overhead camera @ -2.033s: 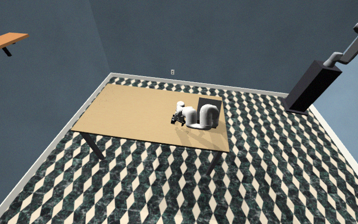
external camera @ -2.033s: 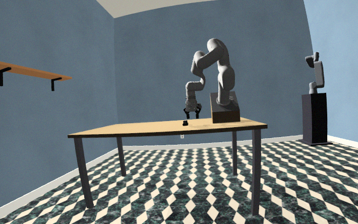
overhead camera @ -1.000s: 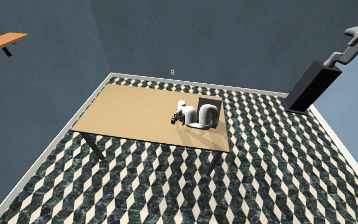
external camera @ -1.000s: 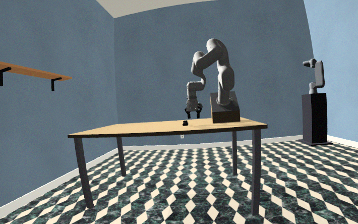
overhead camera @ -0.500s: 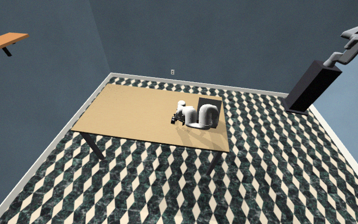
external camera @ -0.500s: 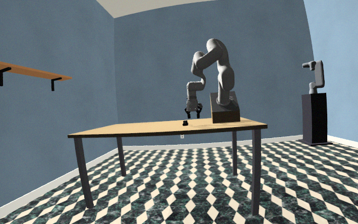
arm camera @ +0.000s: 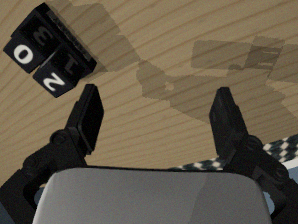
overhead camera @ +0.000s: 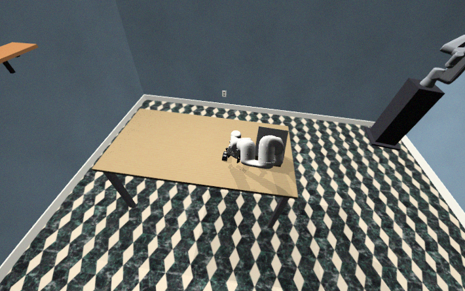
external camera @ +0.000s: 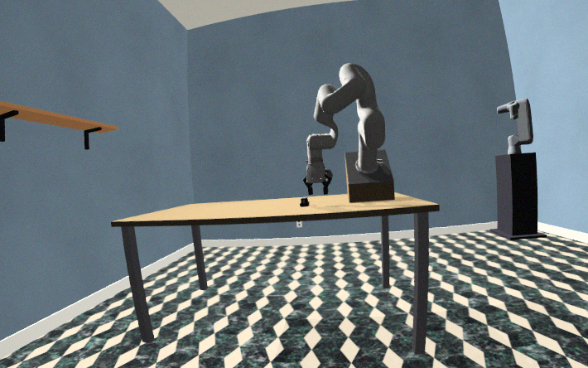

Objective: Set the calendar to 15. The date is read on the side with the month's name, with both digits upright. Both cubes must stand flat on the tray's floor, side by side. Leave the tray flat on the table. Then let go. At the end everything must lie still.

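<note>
The black cube is 8 cm ahead of my hand, 4 cm to the right of it and 5 cm below it. Round my hand: black digit cube: 9 cm ahead, 7 cm to the right, 5 cm below.
</note>
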